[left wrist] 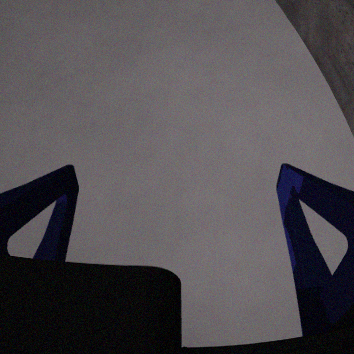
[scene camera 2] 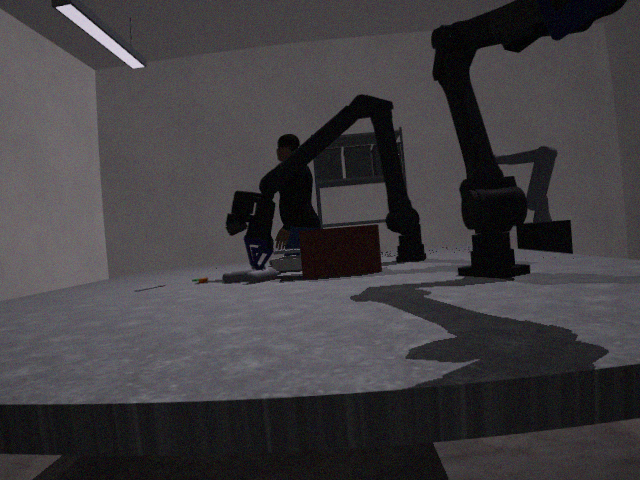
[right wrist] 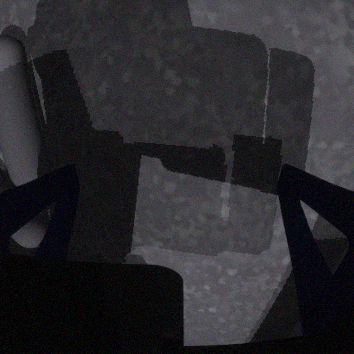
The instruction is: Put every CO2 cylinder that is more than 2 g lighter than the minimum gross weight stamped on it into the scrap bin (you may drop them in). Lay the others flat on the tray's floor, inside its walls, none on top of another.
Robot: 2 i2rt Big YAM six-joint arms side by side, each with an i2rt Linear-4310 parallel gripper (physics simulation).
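Frame: origin at the left arm's base, x right, y ahead, z up, level; millimetres.
Seen in the pictures: left gripper, between the fingertips: [left wrist: 176,175]; right gripper, between the fingertips: [scene camera 2: 255,268] [right wrist: 178,175]; left arm's base, origin of its link: [scene camera 2: 493,274]; right arm's base, origin of its link: [scene camera 2: 411,259].
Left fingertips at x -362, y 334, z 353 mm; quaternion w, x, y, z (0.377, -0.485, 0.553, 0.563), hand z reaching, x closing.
Observation:
Offsets run from my left fingertips to a thing's top centre. "spot": to the spot under its first point.
A pale grey cylinder @(spot: dx +883, dy +29, dz -331 mm) [right wrist: 19,115] lies at the left edge of the right wrist view, partly behind a finger. In scene camera 2 grey cylinders @(spot: dx +860, dy +45, dz -341 mm) [scene camera 2: 238,277] lie low on the table; their number and stamped weights cannot be read. My right gripper [scene camera 2: 259,268] [right wrist: 178,175] is open, low over the table at the cylinders, with the cylinder beside its left finger and not between the fingers. A dark red box @(dx +770, dy -209, dz -233 mm) [scene camera 2: 341,252], apparently the scrap bin, stands right of them. My left gripper [left wrist: 176,175] is open and empty, high above the table. The tray cannot be made out.
A low grey object @(spot: dx +1000, dy -144, dz -334 mm) [scene camera 2: 285,265] lies left of the red box, partly hidden. A small orange item @(dx +985, dy +117, dz -344 mm) [scene camera 2: 202,280] and a thin dark rod @(dx +982, dy +263, dz -350 mm) [scene camera 2: 149,288] lie farther left. A person [scene camera 2: 297,196] stands behind the table, near a shelf unit [scene camera 2: 356,181]. Arm shadows darken the table.

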